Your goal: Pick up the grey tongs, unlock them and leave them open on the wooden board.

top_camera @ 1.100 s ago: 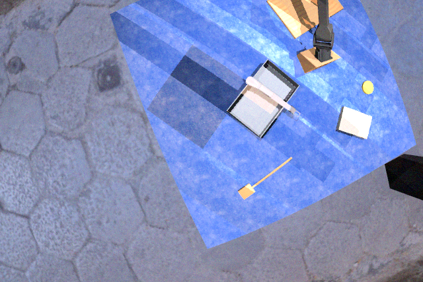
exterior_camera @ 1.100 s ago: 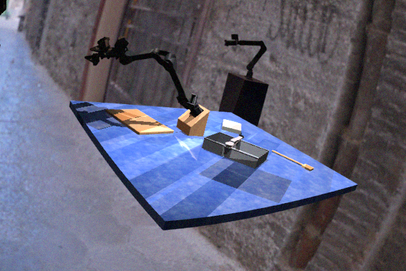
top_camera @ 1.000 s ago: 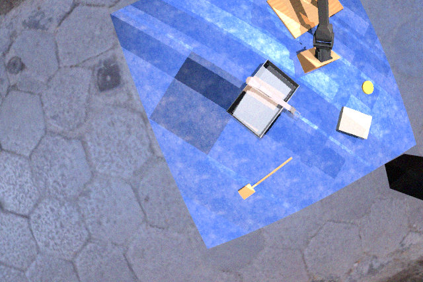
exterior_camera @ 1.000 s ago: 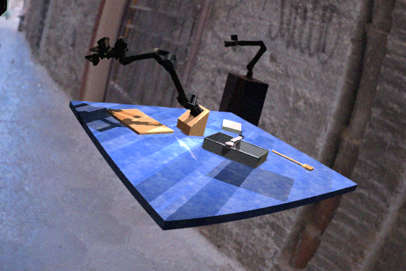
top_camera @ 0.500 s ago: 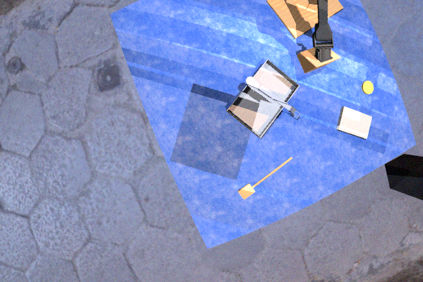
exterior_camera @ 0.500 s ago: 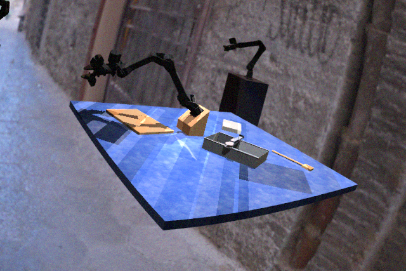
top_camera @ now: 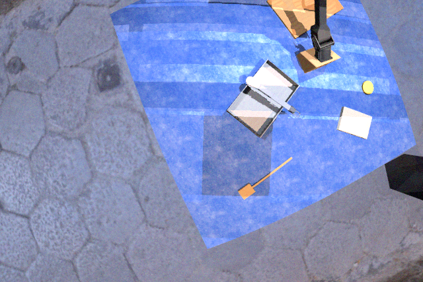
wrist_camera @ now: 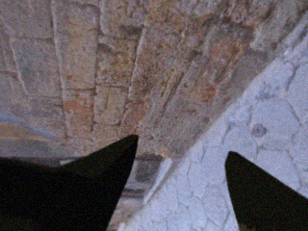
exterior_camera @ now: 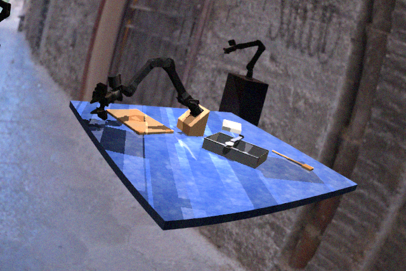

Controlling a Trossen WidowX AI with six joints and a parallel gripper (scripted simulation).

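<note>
The roasting tin lies 75 cm to the left of my gripper tip, 21 cm ahead of it and 9 cm below it. The rest, counted from my gripper tip: white block (103 cm to the left, 22 cm behind, 11 cm below); then wooden board (37 cm to the left, 21 cm behind, 11 cm below).
</note>
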